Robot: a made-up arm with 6 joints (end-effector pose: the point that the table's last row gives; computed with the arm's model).
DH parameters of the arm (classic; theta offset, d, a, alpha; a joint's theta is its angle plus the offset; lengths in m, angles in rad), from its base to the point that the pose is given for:
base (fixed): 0.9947 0 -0.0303 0
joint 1: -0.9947 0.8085 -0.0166 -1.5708
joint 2: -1.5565 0 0.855 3.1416
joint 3: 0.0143 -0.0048 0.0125 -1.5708
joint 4: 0 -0.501 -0.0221 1.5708
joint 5: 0 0.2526 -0.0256 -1.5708
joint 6: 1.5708 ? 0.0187 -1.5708
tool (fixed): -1.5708 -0.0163 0 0
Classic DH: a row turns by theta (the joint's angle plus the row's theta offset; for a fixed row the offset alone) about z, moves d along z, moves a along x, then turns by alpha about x.
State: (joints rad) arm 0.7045 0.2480 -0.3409 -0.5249 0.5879 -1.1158
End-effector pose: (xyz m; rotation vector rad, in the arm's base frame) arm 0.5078 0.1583 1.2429 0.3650 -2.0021 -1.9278
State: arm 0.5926 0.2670 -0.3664 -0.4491 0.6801 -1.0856
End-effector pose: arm 0.5373 0.0944 1.2357 0.3448 -2.1855 -1.9218
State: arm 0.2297 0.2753 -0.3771 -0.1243 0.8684 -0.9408
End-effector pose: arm 0.5966 -0.1310 1.2843 -0.3319 2.5971 1.5144
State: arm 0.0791 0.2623 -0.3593 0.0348 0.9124 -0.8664
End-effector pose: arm 0.5977 -0.2270 1.3296 -0.3157 2.6435 1.2006
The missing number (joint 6, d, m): 0.0288
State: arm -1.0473 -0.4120 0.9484 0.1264 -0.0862 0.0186
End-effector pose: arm -0.3472 0.0862 2.0606 1.0751 1.6316 -0.8372
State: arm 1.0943 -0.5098 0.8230 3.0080 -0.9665 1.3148
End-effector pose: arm -0.3965 -0.2556 2.0151 -1.9446 -0.5646 1.5954
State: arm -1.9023 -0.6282 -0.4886 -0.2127 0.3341 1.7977
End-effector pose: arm -0.2165 0.0527 1.4635 -1.6252 -0.5936 1.2496
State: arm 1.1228 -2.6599 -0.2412 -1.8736 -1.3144 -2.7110
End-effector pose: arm -0.3590 -0.5313 0.5502 1.2276 -0.0771 -0.0195
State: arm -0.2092 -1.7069 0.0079 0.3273 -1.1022 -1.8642
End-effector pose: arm -1.0782 -0.0606 1.1625 -0.2078 1.5146 1.7948
